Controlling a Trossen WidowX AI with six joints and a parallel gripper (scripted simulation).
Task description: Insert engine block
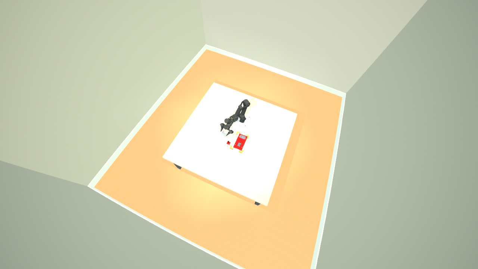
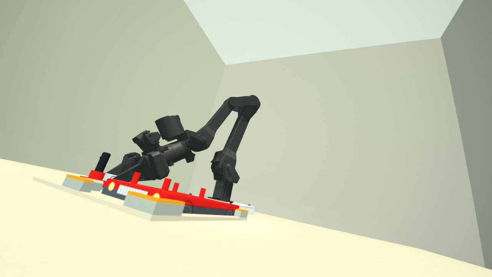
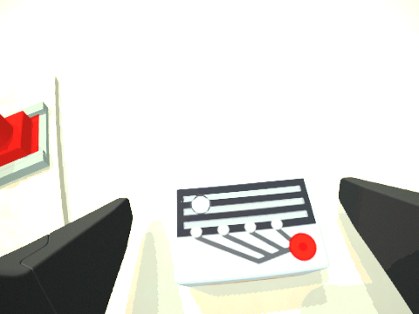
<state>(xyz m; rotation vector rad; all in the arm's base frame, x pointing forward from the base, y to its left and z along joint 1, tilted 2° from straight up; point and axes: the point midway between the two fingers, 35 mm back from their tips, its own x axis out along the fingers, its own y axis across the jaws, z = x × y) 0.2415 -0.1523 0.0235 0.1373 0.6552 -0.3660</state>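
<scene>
Right now the engine block is 10 mm behind my gripper tip and 10 mm below it.
</scene>
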